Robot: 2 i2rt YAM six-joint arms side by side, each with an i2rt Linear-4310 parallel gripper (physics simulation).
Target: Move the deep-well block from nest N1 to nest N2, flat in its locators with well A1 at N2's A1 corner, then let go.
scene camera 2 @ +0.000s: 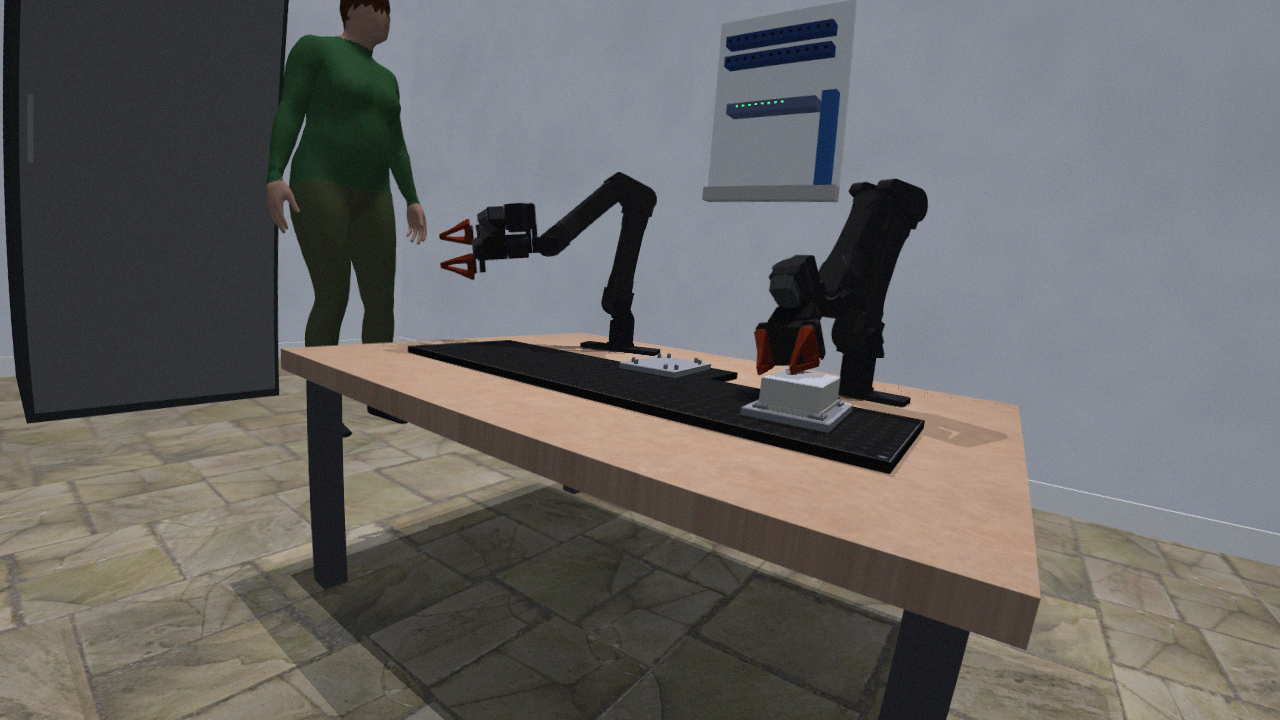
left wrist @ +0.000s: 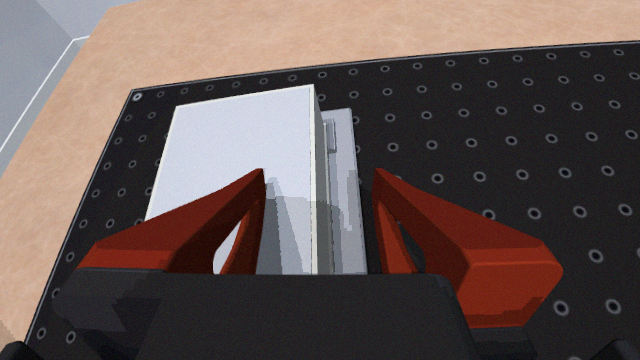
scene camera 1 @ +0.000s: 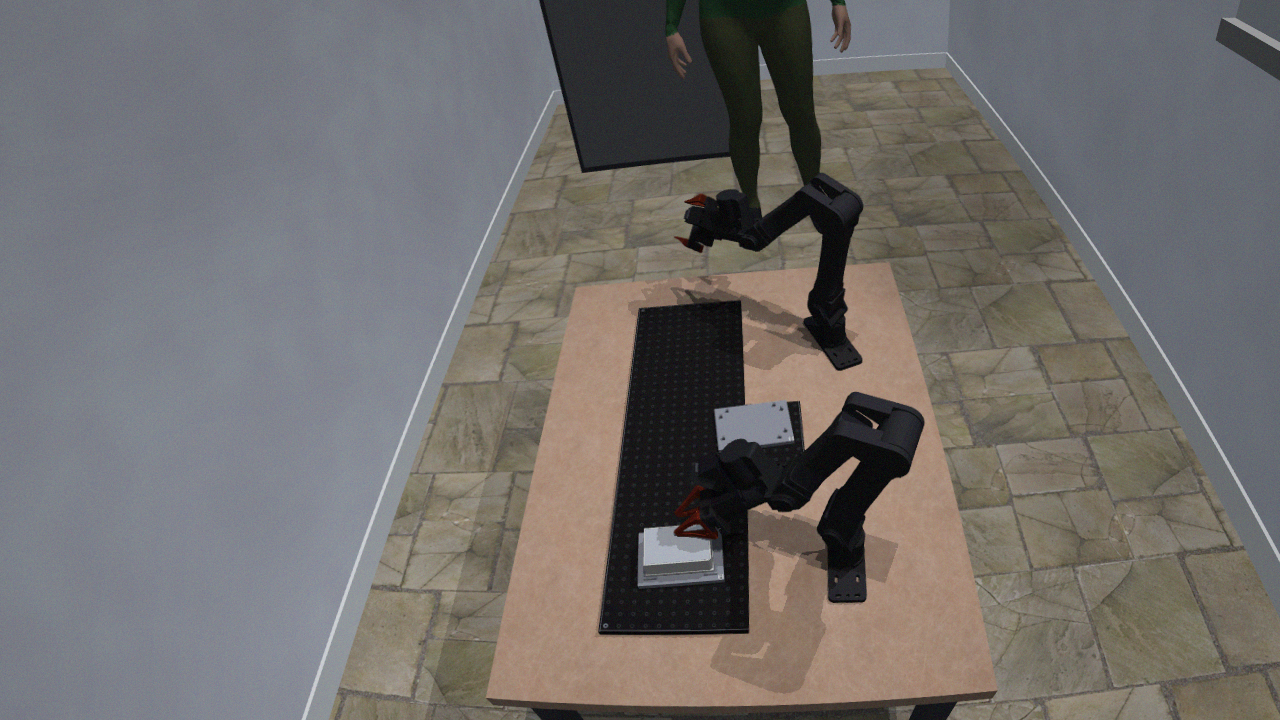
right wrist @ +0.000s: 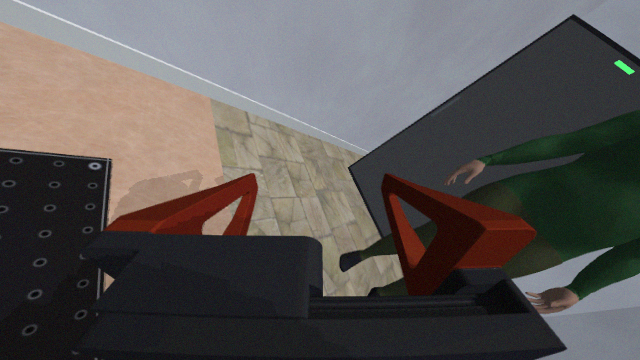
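Where they show: left gripper, between the fingertips: (scene camera 2: 774,371) (left wrist: 318,180) (scene camera 1: 675,524); right gripper, between the fingertips: (scene camera 2: 440,250) (scene camera 1: 680,219) (right wrist: 319,180); left arm's base, origin of its link: (scene camera 2: 854,394) (scene camera 1: 845,555); right arm's base, origin of its link: (scene camera 2: 620,350) (scene camera 1: 832,341).
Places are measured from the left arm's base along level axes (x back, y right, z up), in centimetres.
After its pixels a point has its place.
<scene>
The white deep-well block (scene camera 1: 676,548) @(y -2.3, x -31.7, z 6.6 cm) (scene camera 2: 799,394) @(y -3.4, x -37.8, z 5.2 cm) (left wrist: 240,140) @(y -1.4, x -34.8, z 6.7 cm) sits on the grey plate of a nest (scene camera 1: 680,582) @(y -7.3, x -30.9, z 2.4 cm) (left wrist: 342,135) @(y 3.2, x -38.0, z 2.5 cm), taken as N1. The other grey nest (scene camera 1: 753,425) @(y 31.4, x -18.7, z 2.5 cm) (scene camera 2: 666,366) @(y 27.3, x -25.2, z 3.0 cm), taken as N2, holds no block; small locators stand on it. My left gripper (scene camera 1: 677,524) @(y 2.9, x -32.4, z 6.8 cm) (scene camera 2: 776,371) @(y 2.9, x -32.4, z 6.8 cm) (left wrist: 318,180) @(y 2.9, x -32.4, z 6.8 cm) is partly open and empty, above the block's edge nearest the arm. In the left wrist view one finger overlaps the block's top and the other shows beyond the nest plate. Well A1 cannot be made out. My right gripper (scene camera 1: 682,220) @(y 85.5, x -37.3, z 21.5 cm) (scene camera 2: 441,249) @(y 85.5, x -37.3, z 21.5 cm) (right wrist: 319,180) @(y 85.5, x -37.3, z 21.5 cm) is open and empty, far from both nests.
A black perforated board (scene camera 1: 671,385) @(y 45.3, x -38.5, z 1.3 cm) (left wrist: 435,75) @(y 9.7, x -44.4, z 1.3 cm) (right wrist: 65,220) @(y 72.3, x -42.7, z 1.3 cm) lies on the wooden table (scene camera 1: 572,662) @(y -23.8, x -49.4, z 0.0 cm) (scene camera 2: 948,501) @(y -24.4, x -49.2, z 0.0 cm) under the block's nest. A person in green (scene camera 1: 738,53) (scene camera 2: 344,125) stands beyond the right arm, near a dark cabinet (scene camera 1: 644,98) (scene camera 2: 147,205).
</scene>
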